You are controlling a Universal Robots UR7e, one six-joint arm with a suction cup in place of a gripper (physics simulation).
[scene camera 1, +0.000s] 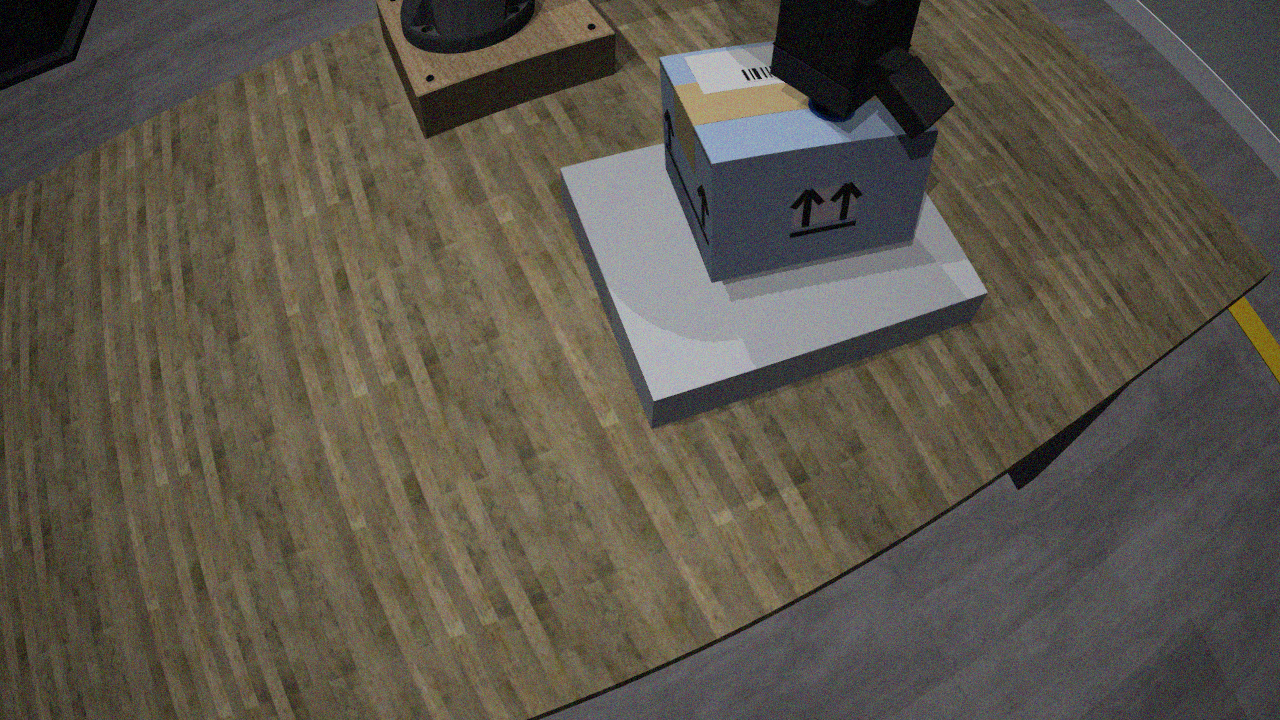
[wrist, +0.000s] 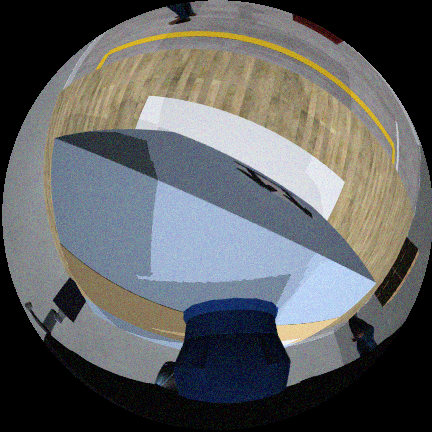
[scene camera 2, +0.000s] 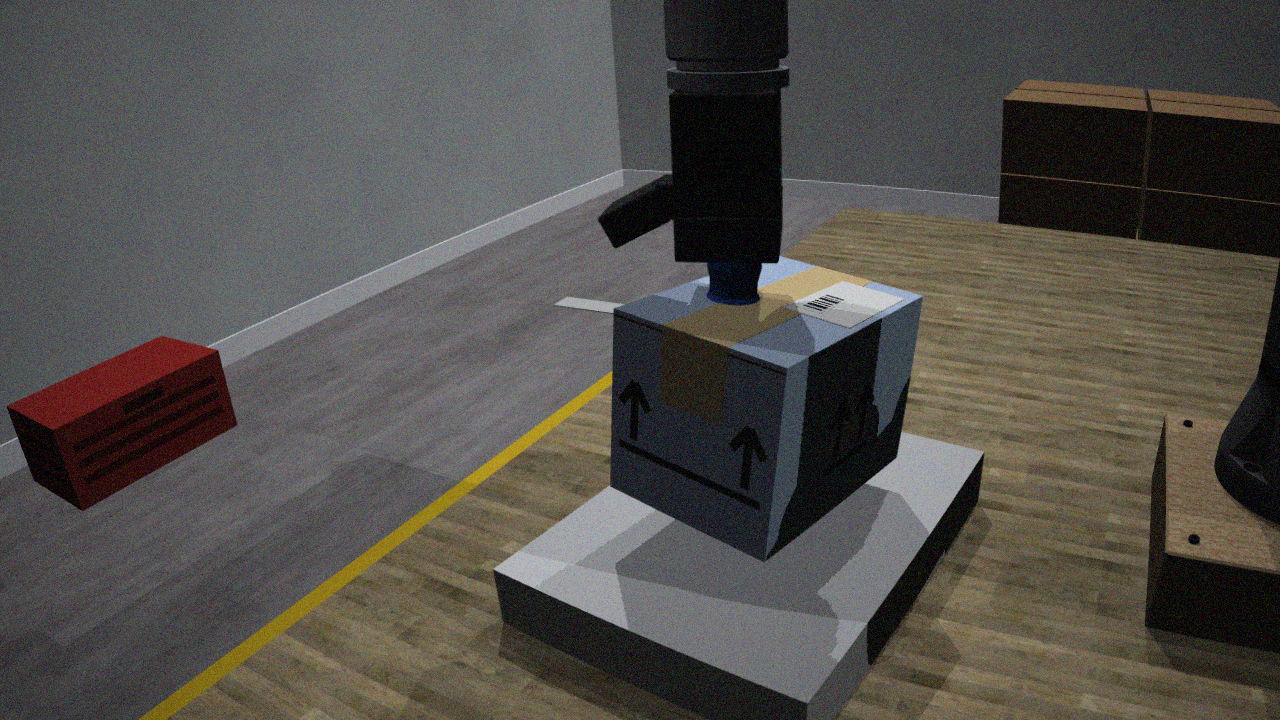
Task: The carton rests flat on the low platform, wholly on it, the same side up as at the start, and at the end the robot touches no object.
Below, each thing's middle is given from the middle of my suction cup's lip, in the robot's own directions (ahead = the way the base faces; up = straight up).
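The low white platform (scene camera 1: pixel 690 346) is 20 mm behind my suction cup, 10 mm to the right of it and 200 mm below it. As for the carton (scene camera 2: pixel 749 423), it is 80 mm below my suction cup, 20 mm behind it and 10 mm to the right of it.
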